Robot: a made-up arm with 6 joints.
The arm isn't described. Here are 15 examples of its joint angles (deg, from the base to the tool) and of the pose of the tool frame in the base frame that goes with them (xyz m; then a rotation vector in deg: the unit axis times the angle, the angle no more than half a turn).
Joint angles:
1: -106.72 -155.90 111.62 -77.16 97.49 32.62
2: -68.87 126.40 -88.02 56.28 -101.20 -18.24
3: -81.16 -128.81 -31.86 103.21 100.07 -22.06
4: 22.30 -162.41 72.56 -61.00 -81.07 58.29
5: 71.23 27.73 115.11 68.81 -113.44 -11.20
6: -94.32 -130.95 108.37 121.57 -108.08 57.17
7: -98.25 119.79 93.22 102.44 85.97 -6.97
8: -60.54 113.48 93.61 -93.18 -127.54 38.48
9: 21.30 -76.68 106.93 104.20 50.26 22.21
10: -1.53 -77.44 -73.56 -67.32 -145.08 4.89
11: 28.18 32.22 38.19 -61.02 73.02 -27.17
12: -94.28 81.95 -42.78 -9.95 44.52 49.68
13: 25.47 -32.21 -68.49 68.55 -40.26 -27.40
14: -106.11 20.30 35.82 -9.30 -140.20 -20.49
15: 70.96 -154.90 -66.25 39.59 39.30 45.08
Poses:
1: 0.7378 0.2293 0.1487 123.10 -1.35 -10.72
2: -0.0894 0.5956 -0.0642 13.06 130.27 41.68
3: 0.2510 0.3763 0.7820 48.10 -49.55 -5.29
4: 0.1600 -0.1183 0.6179 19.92 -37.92 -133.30
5: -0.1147 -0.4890 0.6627 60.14 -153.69 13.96
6: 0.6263 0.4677 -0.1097 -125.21 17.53 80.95
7: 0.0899 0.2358 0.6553 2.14 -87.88 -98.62
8: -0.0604 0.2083 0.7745 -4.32 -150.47 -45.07
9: 0.1920 0.5264 0.8282 79.94 120.80 13.44
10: 0.0250 -0.0552 0.2574 -63.13 100.15 56.11
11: 0.6266 0.1256 0.9012 43.65 0.70 25.78
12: 0.6450 0.5410 0.0747 -54.41 -7.86 21.73
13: 0.1963 0.1327 0.0995 25.75 82.70 -11.66
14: 0.4678 0.7604 0.0333 72.31 70.45 21.94
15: 0.0074 -0.4479 0.5405 -93.44 93.50 -2.60
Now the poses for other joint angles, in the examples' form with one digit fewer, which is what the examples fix.
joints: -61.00 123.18 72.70 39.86 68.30 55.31
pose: 0.191 0.099 0.660 70.2 -102.7 -72.5
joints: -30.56 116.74 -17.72 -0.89 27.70 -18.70
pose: 0.352 0.909 0.738 22.7 9.8 73.8
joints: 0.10 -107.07 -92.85 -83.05 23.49 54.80
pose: -0.220 0.415 0.806 12.4 -41.3 115.5
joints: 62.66 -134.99 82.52 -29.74 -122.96 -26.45
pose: 0.702 0.125 0.569 127.9 26.9 -5.6
